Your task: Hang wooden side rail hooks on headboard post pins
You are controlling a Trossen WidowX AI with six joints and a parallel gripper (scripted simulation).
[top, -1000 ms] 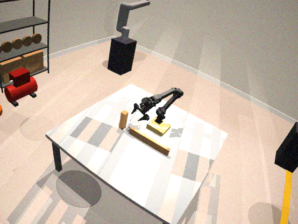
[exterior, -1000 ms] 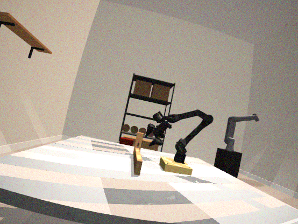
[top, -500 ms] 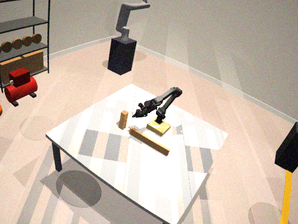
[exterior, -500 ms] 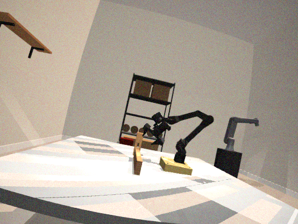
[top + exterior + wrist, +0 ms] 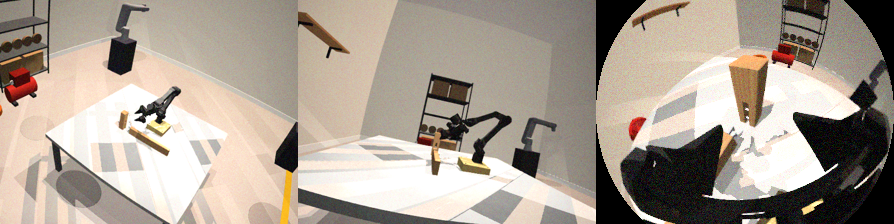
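The wooden headboard post is 70 mm to the right of my gripper tip, 60 mm below it and 50 mm ahead of it.
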